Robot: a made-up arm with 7 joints.
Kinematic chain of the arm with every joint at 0, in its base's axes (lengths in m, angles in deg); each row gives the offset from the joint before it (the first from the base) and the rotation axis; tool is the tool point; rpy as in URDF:
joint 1: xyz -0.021 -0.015 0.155 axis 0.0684 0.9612 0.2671
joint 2: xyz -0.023 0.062 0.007 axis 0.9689 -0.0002 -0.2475
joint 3: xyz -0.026 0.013 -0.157 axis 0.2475 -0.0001 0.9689
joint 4: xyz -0.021 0.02 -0.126 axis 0.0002 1 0
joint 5: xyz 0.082 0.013 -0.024 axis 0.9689 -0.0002 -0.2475
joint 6: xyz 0.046 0.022 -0.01 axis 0.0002 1 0
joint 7: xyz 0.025 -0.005 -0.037 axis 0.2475 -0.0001 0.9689
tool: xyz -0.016 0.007 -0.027 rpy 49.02 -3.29 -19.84
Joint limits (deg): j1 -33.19..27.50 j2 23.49..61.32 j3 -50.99..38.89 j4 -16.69..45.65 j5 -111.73..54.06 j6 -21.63..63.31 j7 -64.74..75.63
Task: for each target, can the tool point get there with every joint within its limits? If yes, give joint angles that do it. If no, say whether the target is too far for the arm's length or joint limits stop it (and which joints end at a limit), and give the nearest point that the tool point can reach.
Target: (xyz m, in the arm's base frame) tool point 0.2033 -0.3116 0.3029
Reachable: no: joint limits stop it (at a limit: joint 1, joint 2, joint 3, joint 4, joint 5, joint 6, joint 7) | nearest point 0.2301 0.0255 -0.0290 | short by 0.474 m
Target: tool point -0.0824 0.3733 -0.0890
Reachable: yes | joints 20.66 53.15 7.34 31.43 -88.08 -2.89 -3.61
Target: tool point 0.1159 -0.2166 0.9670
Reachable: no: too far | nearest point 0.1367 0.3167 0.2327 | short by 0.908 m
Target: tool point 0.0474 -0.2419 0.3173
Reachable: no: joint limits stop it (at a limit: joint 1, joint 2, joint 4, joint 5, joint 6, joint 7) | nearest point 0.1534 -0.0083 -0.0668 | short by 0.462 m
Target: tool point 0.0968 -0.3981 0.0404
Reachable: no: joint limits stop it (at a limit: joint 1, joint 2, joint 3, joint 4, joint 5, joint 6, joint 7) | nearest point 0.1621 -0.0186 -0.0839 | short by 0.405 m
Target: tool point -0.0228 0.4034 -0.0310
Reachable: yes | joints 5.71 58.43 -23.65 31.64 -5.23 49.26 -18.25
